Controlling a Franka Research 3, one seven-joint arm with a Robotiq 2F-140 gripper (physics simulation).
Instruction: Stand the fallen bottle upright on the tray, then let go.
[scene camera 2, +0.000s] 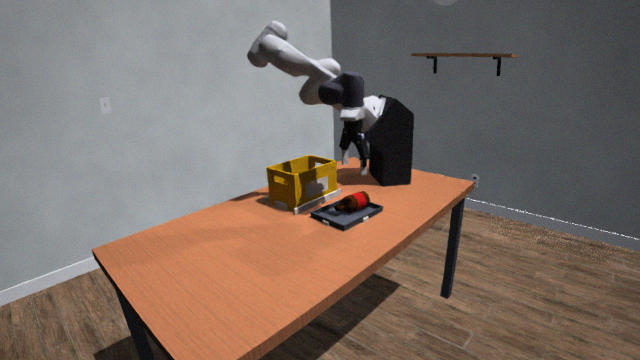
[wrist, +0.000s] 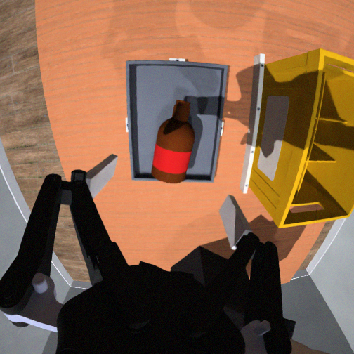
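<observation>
A brown bottle (scene camera 2: 356, 201) (wrist: 172, 150) with a red label lies on its side in the grey tray (scene camera 2: 344, 223) (wrist: 145, 80). In the wrist view its neck points to the top of the view and its base is at the tray's near wall. My gripper (scene camera 2: 354, 168) (wrist: 171, 184) is open and empty. In the scene view it hangs above the table on the robot-base side of the tray, higher than the bottle and apart from it. In the wrist view the bottle shows beyond the gap between the two fingertips.
A yellow crate (scene camera 2: 285, 192) (wrist: 300, 175) with inner dividers stands beside the tray, with a white strip (scene camera 2: 318, 201) (wrist: 254, 125) along its tray side. The black robot pedestal (scene camera 2: 392, 145) stands at the far end of the table (scene camera 2: 240, 260) (wrist: 90, 65).
</observation>
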